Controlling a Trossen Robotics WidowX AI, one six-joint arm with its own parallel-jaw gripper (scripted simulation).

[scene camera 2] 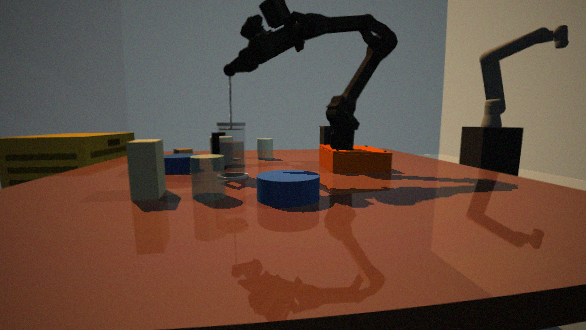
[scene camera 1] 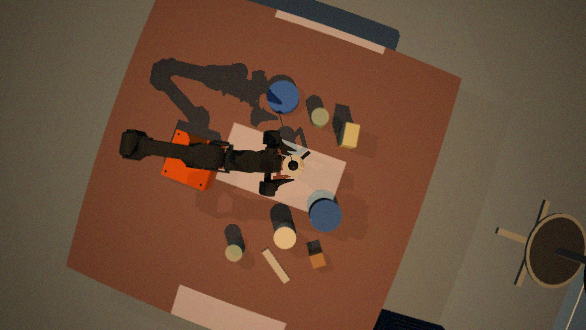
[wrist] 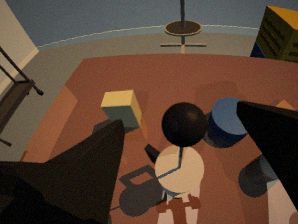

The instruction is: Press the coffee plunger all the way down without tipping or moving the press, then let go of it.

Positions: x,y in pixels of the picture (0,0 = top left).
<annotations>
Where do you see a blue cylinder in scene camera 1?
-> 325,215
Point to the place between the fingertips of my gripper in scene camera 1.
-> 294,165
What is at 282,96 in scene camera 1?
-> A blue cylinder.
</annotations>
